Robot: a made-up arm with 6 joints. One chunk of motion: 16 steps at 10 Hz.
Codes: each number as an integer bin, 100 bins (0 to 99) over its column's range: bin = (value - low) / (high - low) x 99, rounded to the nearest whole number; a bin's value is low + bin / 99 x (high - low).
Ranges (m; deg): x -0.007..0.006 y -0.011..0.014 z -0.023..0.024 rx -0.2..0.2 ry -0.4..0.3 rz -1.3..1
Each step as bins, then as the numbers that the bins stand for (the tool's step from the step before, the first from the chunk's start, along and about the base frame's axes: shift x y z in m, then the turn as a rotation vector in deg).
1 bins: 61 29 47 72 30 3
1 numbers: 0.00101 -0.00368 -0.00069 0.091 -0.188 -1.230
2 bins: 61 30 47 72 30 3
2 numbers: 0.00101 -0.00342 -0.00069 0.091 -0.188 -1.230
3 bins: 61 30 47 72 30 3
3 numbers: 0.00101 -0.00342 -0.00069 0.091 -0.188 -1.230
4 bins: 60 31 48 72 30 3
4 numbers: 0.00088 -0.00317 -0.00021 0.091 -0.188 -1.230
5 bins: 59 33 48 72 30 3
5 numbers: 0.00075 -0.00267 -0.00021 0.091 -0.188 -1.230
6 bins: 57 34 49 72 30 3
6 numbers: 0.00048 -0.00241 0.00026 0.091 -0.188 -1.230
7 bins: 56 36 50 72 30 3
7 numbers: 0.00035 -0.00191 0.00074 0.091 -0.188 -1.230
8 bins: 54 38 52 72 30 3
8 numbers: 0.00009 -0.00140 0.00169 0.091 -0.188 -1.230
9 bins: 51 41 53 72 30 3
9 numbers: -0.00030 -0.00065 0.00216 0.091 -0.188 -1.230
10 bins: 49 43 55 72 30 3
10 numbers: -0.00057 -0.00014 0.00311 0.091 -0.188 -1.230
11 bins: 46 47 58 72 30 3
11 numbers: -0.00096 0.00087 0.00454 0.091 -0.188 -1.230
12 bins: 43 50 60 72 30 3
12 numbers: -0.00135 0.00163 0.00548 0.091 -0.188 -1.230
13 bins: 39 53 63 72 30 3
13 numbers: -0.00188 0.00238 0.00691 0.091 -0.188 -1.230
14 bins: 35 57 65 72 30 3
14 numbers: -0.00240 0.00339 0.00786 0.091 -0.188 -1.230
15 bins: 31 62 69 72 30 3
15 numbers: -0.00293 0.00466 0.00976 0.091 -0.188 -1.230
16 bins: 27 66 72 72 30 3
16 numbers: -0.00345 0.00567 0.01118 0.091 -0.188 -1.230
